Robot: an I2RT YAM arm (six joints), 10 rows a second.
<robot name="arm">
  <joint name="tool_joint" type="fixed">
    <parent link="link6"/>
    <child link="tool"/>
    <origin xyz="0 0 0" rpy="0 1.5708 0"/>
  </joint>
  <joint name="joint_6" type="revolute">
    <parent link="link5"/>
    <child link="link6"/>
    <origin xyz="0.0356 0 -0.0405"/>
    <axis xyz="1 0 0"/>
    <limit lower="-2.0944" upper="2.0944"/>
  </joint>
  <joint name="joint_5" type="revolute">
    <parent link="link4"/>
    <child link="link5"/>
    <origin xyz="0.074 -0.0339 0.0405"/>
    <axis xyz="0 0 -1"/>
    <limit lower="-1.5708" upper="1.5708"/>
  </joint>
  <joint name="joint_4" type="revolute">
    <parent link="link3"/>
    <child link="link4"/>
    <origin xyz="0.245 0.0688 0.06"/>
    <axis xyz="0 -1 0"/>
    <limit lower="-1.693" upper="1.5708"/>
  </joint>
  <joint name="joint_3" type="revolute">
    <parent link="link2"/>
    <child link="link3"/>
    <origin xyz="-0.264 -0.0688 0"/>
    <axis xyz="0 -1 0"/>
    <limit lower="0" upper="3.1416"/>
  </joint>
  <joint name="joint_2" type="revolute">
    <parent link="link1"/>
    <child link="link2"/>
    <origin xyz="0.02 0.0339 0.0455"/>
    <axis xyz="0 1 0"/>
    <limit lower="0" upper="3.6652"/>
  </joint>
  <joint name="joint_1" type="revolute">
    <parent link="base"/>
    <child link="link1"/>
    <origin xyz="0 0 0.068"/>
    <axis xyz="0 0 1"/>
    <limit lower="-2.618" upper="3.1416"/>
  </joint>
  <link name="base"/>
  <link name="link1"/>
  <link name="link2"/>
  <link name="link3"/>
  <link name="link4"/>
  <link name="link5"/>
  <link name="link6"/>
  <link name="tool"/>
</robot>
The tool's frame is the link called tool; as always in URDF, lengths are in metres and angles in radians.
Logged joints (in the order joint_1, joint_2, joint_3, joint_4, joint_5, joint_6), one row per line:
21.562 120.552 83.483 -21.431 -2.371 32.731
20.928 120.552 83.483 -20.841 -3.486 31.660
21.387 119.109 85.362 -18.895 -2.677 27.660
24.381 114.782 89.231 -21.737 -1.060 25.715
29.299 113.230 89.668 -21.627 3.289 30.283
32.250 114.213 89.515 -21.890 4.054 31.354
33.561 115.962 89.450 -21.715 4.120 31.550
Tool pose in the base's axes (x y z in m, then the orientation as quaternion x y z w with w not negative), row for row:
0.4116 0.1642 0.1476 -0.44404 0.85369 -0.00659 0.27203
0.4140 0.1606 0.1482 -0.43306 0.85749 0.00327 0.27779
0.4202 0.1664 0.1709 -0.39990 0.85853 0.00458 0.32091
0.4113 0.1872 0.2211 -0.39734 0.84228 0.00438 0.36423
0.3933 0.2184 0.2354 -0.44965 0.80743 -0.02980 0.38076
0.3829 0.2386 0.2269 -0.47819 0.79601 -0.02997 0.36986
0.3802 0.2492 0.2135 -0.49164 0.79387 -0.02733 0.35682
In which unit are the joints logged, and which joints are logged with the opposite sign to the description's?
The joints are logged in degrees. Opposite sign: joint_6.
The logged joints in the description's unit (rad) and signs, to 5 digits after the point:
0.37633 2.10403 1.45705 -0.37404 -0.04138 -0.57126
0.36526 2.10403 1.45705 -0.36374 -0.06084 -0.55257
0.37327 2.07884 1.48985 -0.32978 -0.04672 -0.48276
0.42553 2.00332 1.55737 -0.37938 -0.01850 -0.44881
0.51136 1.97624 1.56500 -0.37746 0.05740 -0.52854
0.56287 1.99339 1.56233 -0.38205 0.07076 -0.54723
0.58575 2.02392 1.56120 -0.37900 0.07191 -0.55065

